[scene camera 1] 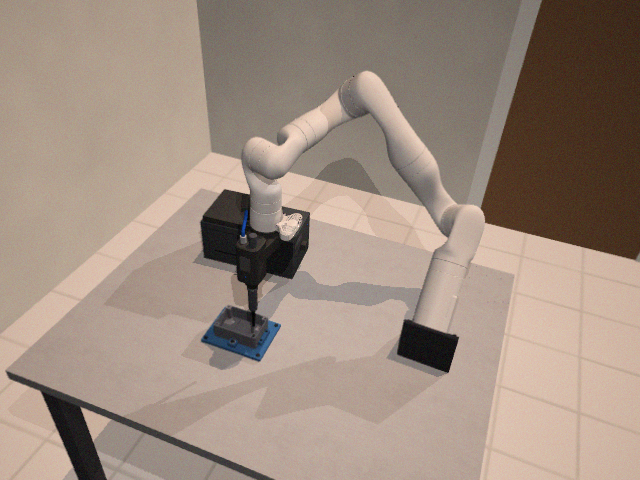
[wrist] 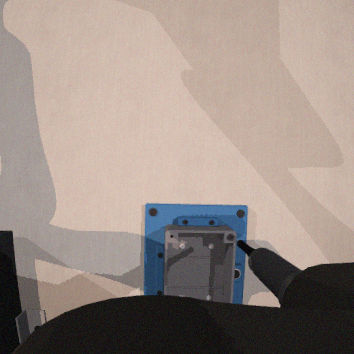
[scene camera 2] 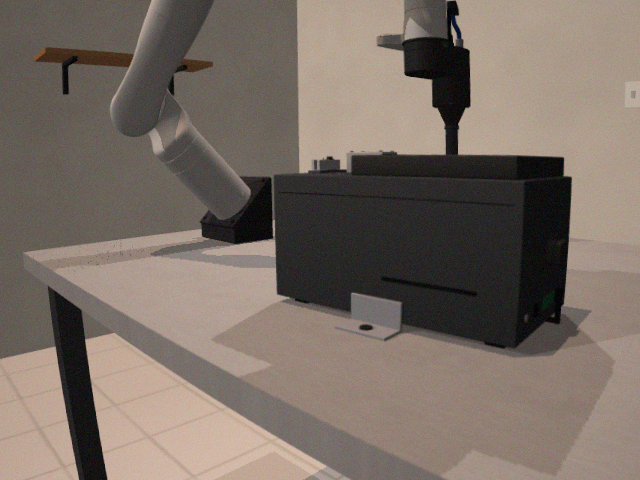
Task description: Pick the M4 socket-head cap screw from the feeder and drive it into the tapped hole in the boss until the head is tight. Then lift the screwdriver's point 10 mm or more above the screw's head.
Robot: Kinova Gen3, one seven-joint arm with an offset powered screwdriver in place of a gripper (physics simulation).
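My gripper, a black screwdriver, points down with its thin bit over the right corner of the grey open box. In the wrist view a dark round screw head sits in the boss at that corner. The bit's point shows apart from it, to the right, and no screw shows on the bit. The exact height of the point above the head cannot be read. In scene camera 2 the bit is hidden behind the black feeder.
The box is on a blue fixture plate with dark bolts at its corners. The feeder stands behind the plate, with a small metal bracket at its foot. The arm's black base is on the table at right in scene camera 1.
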